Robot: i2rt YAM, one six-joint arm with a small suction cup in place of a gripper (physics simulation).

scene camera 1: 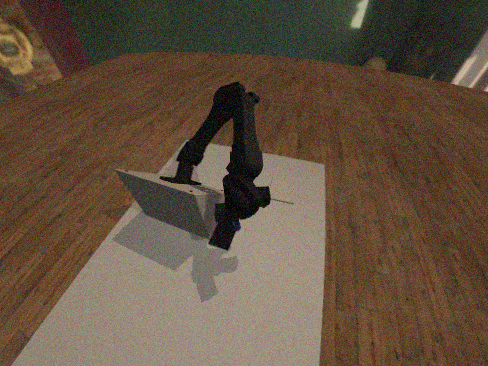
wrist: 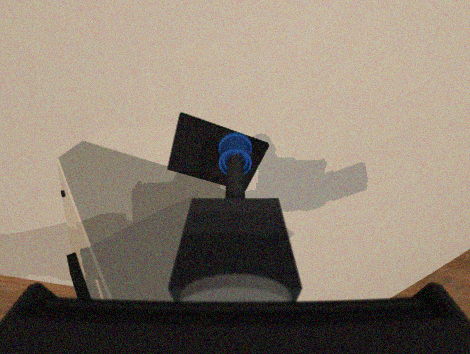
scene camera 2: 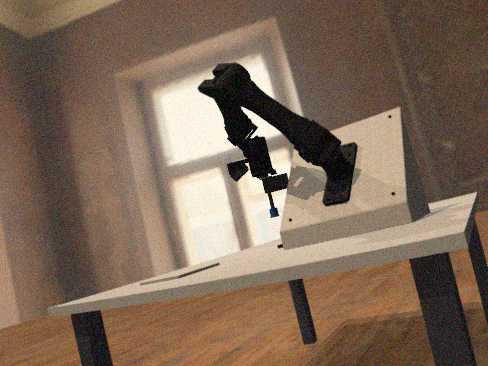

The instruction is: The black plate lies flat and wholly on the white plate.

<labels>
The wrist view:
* my suction cup
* black plate: on the table
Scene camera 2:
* my suction cup
</labels>
